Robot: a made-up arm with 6 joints. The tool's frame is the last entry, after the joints. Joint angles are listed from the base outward. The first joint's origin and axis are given. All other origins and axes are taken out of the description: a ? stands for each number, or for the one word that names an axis. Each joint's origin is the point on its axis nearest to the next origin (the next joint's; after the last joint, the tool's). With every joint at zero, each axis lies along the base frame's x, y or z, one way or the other. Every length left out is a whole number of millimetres.
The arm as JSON. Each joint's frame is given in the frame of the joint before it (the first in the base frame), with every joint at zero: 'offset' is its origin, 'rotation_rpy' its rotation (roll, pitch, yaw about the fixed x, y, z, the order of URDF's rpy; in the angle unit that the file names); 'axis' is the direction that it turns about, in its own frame. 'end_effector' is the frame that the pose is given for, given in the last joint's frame.
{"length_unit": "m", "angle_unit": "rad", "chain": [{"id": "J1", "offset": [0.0, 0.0, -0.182], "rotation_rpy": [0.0, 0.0, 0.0], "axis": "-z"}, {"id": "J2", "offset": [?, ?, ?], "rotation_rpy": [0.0, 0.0, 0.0], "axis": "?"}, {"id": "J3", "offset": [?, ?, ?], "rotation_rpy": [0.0, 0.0, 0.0], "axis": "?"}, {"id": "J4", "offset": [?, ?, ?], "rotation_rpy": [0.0, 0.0, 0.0], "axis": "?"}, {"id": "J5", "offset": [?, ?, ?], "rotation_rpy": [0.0, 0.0, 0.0], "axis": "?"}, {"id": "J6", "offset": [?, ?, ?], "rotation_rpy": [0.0, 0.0, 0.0], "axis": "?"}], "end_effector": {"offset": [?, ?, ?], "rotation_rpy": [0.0, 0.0, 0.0]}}
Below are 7 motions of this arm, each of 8 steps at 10 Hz.
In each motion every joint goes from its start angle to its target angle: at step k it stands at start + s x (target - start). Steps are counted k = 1, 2, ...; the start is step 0. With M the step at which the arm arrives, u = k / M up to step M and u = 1 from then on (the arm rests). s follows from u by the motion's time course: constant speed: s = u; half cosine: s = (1 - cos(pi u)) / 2; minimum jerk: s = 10 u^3 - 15 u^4 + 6 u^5.
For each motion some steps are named. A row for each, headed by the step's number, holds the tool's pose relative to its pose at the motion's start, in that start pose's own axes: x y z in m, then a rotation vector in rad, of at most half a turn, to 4 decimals.
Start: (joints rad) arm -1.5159 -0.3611 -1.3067 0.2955 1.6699 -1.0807
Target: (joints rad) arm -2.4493 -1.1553 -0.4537 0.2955 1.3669 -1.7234
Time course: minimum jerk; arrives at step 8
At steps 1, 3, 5, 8:
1: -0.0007 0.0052 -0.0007 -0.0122 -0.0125 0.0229
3: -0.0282 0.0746 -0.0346 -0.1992 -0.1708 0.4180
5: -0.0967 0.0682 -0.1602 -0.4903 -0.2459 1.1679
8: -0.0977 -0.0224 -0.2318 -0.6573 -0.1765 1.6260

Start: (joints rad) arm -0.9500 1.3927 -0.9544 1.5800 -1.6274 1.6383
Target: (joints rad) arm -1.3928 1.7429 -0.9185 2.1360 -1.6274 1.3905
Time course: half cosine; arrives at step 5
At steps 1, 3, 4, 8:
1: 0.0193 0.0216 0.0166 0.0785 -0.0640 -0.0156
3: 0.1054 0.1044 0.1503 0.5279 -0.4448 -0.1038
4: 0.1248 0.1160 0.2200 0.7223 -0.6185 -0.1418
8: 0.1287 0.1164 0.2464 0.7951 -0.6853 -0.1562

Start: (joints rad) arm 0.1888 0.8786 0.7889 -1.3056 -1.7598 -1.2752
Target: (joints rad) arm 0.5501 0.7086 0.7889 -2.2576 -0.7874 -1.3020
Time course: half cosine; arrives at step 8
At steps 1, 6, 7, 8:
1: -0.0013 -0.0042 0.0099 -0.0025 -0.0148 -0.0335
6: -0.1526 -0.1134 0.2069 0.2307 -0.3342 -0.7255
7: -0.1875 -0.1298 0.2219 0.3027 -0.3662 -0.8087
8: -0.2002 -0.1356 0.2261 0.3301 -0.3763 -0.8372

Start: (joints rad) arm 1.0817 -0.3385 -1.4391 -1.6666 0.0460 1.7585
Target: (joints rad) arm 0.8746 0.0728 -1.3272 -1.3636 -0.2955 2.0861
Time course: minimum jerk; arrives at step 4
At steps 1, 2, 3, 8:
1: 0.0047 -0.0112 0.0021 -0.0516 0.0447 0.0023
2: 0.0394 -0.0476 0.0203 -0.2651 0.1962 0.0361
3: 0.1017 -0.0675 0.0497 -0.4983 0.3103 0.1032
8: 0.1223 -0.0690 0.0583 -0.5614 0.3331 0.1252

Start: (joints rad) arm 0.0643 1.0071 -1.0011 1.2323 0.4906 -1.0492
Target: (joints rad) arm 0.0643 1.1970 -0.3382 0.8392 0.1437 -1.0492
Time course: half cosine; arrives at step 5
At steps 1, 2, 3, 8:
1: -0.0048 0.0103 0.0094 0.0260 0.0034 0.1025
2: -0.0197 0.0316 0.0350 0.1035 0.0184 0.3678
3: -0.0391 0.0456 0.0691 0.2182 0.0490 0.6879
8: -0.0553 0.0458 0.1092 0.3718 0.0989 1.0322

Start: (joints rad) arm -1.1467 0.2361 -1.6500 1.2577 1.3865 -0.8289
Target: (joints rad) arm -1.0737 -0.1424 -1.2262 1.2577 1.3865 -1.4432
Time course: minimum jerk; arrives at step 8
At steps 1, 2, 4, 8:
1: -0.0007 0.0001 -0.0016 0.0139 -0.0049 0.0054
2: -0.0048 0.0009 -0.0102 0.0897 -0.0312 0.0348
4: -0.0280 0.0084 -0.0439 0.4301 -0.1451 0.1756
8: -0.0703 0.0214 -0.0764 0.8431 -0.2788 0.3748

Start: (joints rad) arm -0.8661 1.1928 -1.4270 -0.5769 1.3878 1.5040
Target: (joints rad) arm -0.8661 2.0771 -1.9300 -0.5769 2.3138 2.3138
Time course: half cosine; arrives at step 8
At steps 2, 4, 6, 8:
2: 0.0473 0.0441 -0.0320 0.0146 0.0029 0.2031
4: 0.1181 0.1913 -0.0537 0.0676 -0.1225 0.6751
6: 0.1132 0.3376 0.0155 0.1784 -0.4160 1.0561
8: 0.0919 0.3788 0.0686 0.2495 -0.5753 1.1685

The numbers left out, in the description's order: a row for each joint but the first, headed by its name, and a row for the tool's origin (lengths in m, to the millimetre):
J2: xyz -0.023 -0.083 0.0, axis +x
J3: xyz 0.0 0.065 0.15, axis +z
J4: xyz 0.031 -0.113 0.0, axis -x
J5: xyz 0.0 -0.175 0.29, axis +y
J6: xyz 0.223 0.0 0.183, axis -x
tool: xyz 0.0 -0.081 -0.116

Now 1 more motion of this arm.
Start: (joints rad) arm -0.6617 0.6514 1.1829 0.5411 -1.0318 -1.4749
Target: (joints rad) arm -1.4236 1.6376 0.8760 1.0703 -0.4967 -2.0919
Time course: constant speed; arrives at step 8
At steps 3, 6, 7, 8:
3: -0.1126 0.0725 0.1135 0.2585 -0.1691 0.0415
6: -0.2352 0.0393 0.2429 0.5757 -0.4233 0.0021
7: -0.2750 0.0055 0.2834 0.6989 -0.5225 -0.0280
8: -0.3140 -0.0390 0.3203 0.8310 -0.6275 -0.0662

